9 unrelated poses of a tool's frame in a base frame.
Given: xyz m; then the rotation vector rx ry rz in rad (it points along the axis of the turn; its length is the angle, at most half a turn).
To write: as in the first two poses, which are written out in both.
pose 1, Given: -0.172, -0.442, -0.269, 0.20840, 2.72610, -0.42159
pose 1, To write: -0.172, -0.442, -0.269, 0.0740, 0.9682, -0.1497, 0.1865
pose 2, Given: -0.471, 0.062, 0.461, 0.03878, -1.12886, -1.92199
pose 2, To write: -0.471, 0.062, 0.461, 0.0156, -0.4546, -0.7740, 0.4405
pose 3, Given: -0.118, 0.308, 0.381, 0.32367, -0.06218, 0.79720
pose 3, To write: -0.118, 0.308, 0.381, 0.1569, -0.0301, 0.3864, 0.9084
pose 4, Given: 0.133, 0.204, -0.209, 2.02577, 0.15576, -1.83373
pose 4, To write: 0.133, 0.204, -0.209, 0.7251, 0.0558, -0.6563, 0.2010
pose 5, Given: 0.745, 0.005, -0.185, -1.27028, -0.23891, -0.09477
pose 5, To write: 0.745, 0.005, -0.185, -0.5916, -0.1113, -0.0441, 0.7973
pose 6, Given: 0.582, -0.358, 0.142, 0.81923, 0.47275, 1.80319
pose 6, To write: 0.582, -0.358, 0.142, 0.3424, 0.1976, 0.7537, 0.5250
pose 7, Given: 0.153, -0.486, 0.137, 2.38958, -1.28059, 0.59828
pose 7, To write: 0.153, -0.486, 0.137, 0.8464, -0.4536, 0.2119, 0.1816
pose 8, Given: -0.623, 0.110, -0.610, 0.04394, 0.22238, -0.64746
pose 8, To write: -0.623, 0.110, -0.610, 0.0215, 0.1090, -0.3174, 0.9418
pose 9, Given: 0.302, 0.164, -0.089, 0.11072, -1.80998, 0.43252
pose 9, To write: 0.302, 0.164, -0.089, 0.0477, -0.7795, 0.1863, 0.5961
